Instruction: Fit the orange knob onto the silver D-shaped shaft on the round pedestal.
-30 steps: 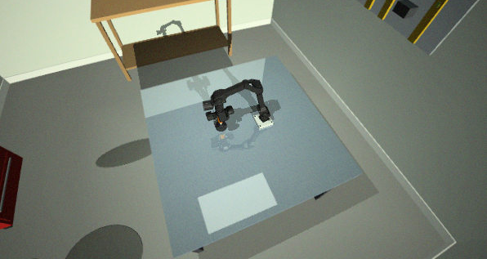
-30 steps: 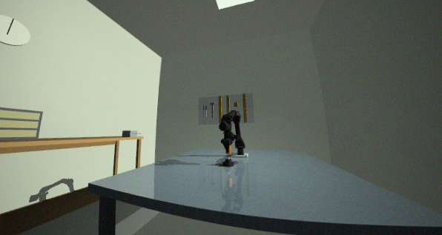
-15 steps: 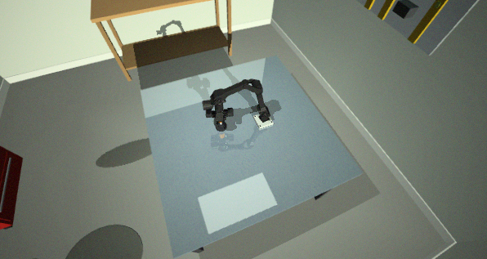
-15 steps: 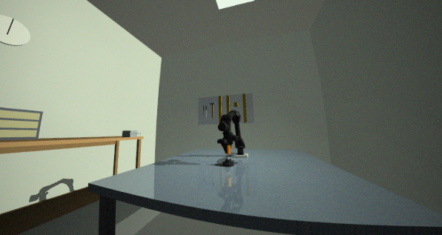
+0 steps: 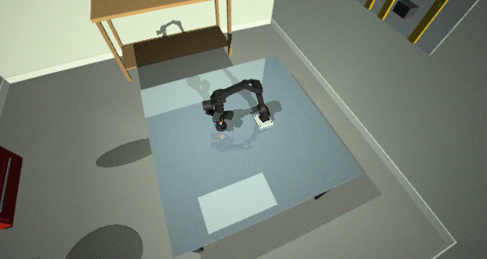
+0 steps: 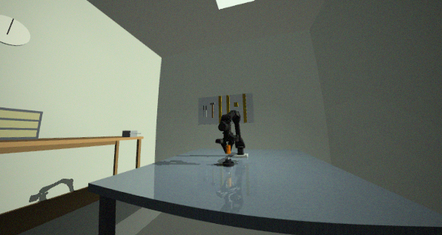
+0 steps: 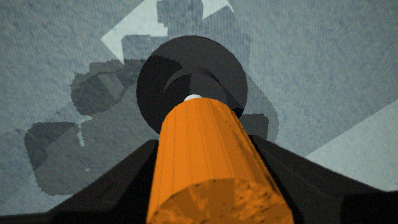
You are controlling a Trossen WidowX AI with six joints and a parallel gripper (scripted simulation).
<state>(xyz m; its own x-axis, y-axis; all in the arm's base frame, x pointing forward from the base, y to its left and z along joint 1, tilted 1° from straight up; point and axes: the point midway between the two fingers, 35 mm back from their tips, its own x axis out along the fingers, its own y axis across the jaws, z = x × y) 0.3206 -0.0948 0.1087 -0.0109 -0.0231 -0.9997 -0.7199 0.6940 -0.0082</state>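
Now: the dark round pedestal 60 mm below my gripper tip. From my gripper tip the other things lie so: orange knob (30 mm above).
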